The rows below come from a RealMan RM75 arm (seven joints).
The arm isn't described. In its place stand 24 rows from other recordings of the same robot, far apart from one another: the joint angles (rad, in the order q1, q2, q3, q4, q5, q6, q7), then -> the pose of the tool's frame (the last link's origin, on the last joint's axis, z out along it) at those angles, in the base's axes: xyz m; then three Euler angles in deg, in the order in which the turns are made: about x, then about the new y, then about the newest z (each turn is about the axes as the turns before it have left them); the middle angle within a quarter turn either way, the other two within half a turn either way.
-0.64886, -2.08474, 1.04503, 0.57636, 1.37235, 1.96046, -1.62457 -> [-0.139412 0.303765 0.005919 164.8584 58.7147 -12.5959]
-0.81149, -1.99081, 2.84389, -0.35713, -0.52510, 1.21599, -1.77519 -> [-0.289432 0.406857 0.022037 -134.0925 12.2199 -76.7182]
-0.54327, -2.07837, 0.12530, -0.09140, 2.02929, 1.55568, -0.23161 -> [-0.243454 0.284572 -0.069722 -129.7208 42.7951 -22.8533]
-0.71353, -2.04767, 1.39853, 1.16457, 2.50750, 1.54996, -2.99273 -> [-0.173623 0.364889 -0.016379 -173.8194 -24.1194 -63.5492]
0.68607, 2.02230, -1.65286, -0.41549, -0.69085, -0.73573, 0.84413 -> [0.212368 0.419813 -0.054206 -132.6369 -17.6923 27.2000]
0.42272, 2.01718, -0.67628, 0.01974, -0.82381, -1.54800, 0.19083 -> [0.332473 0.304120 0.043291 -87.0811 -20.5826 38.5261]
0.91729, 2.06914, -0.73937, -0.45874, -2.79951, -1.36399, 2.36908 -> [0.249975 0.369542 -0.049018 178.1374 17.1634 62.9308]
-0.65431, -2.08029, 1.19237, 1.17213, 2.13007, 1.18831, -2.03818 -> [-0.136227 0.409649 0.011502 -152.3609 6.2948 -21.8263]
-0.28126, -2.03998, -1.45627, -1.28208, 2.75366, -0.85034, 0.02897 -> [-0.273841 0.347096 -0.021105 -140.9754 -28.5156 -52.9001]
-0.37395, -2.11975, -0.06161, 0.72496, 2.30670, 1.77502, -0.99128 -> [-0.350499 0.246362 0.050798 -133.0814 19.5833 -36.0644]
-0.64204, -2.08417, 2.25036, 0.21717, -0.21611, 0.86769, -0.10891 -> [-0.246035 0.367642 -0.096389 -128.6055 17.5248 -13.0320]
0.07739, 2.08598, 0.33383, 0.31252, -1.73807, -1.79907, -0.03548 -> [0.336928 0.182421 0.011050 -70.0701 -10.7851 46.5697]
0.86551, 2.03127, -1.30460, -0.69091, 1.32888, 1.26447, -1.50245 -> [0.120818 0.398623 -0.052486 -172.6125 -13.5223 9.9987]
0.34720, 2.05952, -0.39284, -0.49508, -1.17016, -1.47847, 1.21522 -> [0.332890 0.313392 0.122577 -86.6432 -24.9605 72.8021]
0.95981, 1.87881, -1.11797, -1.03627, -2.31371, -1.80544, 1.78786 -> [0.112135 0.401215 0.065731 -177.9374 13.2677 -2.0283]
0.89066, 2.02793, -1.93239, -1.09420, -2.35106, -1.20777, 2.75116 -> [0.105366 0.356926 -0.102674 -169.4124 24.8663 20.2765]
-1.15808, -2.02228, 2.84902, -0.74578, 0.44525, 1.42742, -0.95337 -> [-0.262518 0.408448 0.054293 -166.0661 -21.5652 2.0604]
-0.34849, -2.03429, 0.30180, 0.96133, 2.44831, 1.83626, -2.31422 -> [-0.355728 0.244764 0.087537 -156.7479 4.8479 -89.7370]
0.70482, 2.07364, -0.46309, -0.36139, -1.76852, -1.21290, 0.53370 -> [0.243998 0.402335 -0.003795 -130.3330 -25.0058 8.4283]
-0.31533, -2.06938, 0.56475, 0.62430, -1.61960, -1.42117, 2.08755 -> [-0.326034 0.312067 0.067928 -116.8364 23.2076 -42.2532]
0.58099, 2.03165, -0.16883, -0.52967, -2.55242, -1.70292, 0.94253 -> [0.310504 0.296226 0.009529 -162.5794 -18.6075 16.2343]
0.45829, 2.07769, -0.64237, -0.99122, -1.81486, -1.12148, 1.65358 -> [0.278510 0.390635 0.112715 -119.9762 -10.8300 45.7853]
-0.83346, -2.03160, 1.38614, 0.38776, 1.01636, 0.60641, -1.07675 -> [-0.186937 0.464879 -0.035667 -129.2247 12.3803 -31.1173]
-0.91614, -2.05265, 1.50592, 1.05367, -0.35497, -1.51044, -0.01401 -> [-0.147565 0.399903 -0.019615 -163.0209 -41.0562 -54.5549]
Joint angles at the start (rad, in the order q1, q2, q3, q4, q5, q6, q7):
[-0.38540 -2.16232 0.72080 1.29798 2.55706 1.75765 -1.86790]
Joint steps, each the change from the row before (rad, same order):
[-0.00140 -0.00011 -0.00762 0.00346 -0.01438 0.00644 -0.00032]
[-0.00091 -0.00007 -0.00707 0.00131 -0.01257 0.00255 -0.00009]
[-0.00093 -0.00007 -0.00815 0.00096 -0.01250 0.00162 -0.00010]
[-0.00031 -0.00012 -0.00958 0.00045 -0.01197 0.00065 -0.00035]
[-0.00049 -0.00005 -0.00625 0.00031 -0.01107 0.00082 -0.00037]
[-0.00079 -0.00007 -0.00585 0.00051 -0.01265 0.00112 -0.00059]
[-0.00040 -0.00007 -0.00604 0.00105 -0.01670 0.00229 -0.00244]
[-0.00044 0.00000 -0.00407 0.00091 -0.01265 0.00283 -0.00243]
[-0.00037 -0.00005 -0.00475 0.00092 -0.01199 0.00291 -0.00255]
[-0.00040 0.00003 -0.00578 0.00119 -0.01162 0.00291 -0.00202]
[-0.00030 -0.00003 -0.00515 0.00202 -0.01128 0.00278 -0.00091]
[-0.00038 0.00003 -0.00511 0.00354 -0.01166 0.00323 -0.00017]
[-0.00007 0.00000 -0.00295 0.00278 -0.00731 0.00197 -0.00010]
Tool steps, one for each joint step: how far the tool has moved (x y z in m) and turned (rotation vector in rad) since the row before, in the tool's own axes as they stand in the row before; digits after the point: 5 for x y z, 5 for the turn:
[0.00200 0.00063 -0.00139 -0.00458 0.01677 0.00002]
[0.00151 0.00019 -0.00099 -0.00223 0.01544 -0.00120]
[0.00143 -0.00002 -0.00106 -0.00111 0.01621 -0.00210]
[0.00098 -0.00024 -0.00115 0.00022 0.01659 -0.00429]
[0.00119 0.00001 -0.00076 -0.00112 0.01384 -0.00196]
[0.00157 0.00015 -0.00074 -0.00188 0.01513 -0.00113]
[0.00198 0.00044 -0.00089 -0.00359 0.01864 -0.00227]
[0.00157 0.00051 -0.00064 -0.00387 0.01352 -0.00166]
[0.00140 0.00045 -0.00072 -0.00347 0.01326 -0.00237]
[0.00133 0.00032 -0.00092 -0.00259 0.01350 -0.00230]
[0.00141 0.00034 -0.00096 -0.00206 0.01293 -0.00034]
[0.00169 0.00036 -0.00121 -0.00141 0.01324 0.00168]
[0.00110 0.00023 -0.00081 -0.00051 0.00817 0.00148]

